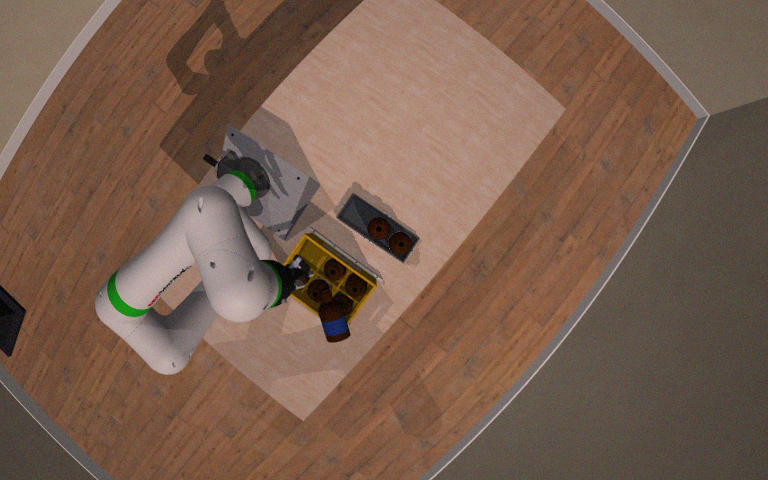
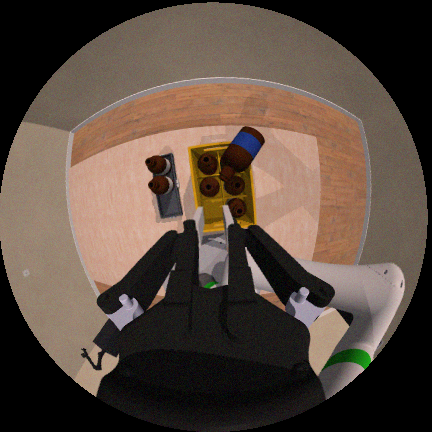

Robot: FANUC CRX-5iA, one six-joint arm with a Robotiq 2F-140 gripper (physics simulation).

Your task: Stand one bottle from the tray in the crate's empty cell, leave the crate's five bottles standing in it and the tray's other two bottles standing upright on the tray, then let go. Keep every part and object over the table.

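Observation:
The yellow crate has an empty near corner cell. Four bottles show standing in it; the remaining far corner cell is mostly hidden. A brown bottle with a blue label is steeply tipped over the crate's far corner, neck over the crate and base beyond the rim; what supports it cannot be seen. Two bottles stand upright on the grey tray. My gripper is above the crate's near end, its fingers partly apart with nothing between them.
The grey base plate of the robot is close to the crate's near end. The tray stands beside the crate's long side, with a gap between them. The table's edge runs beyond the tipped bottle.

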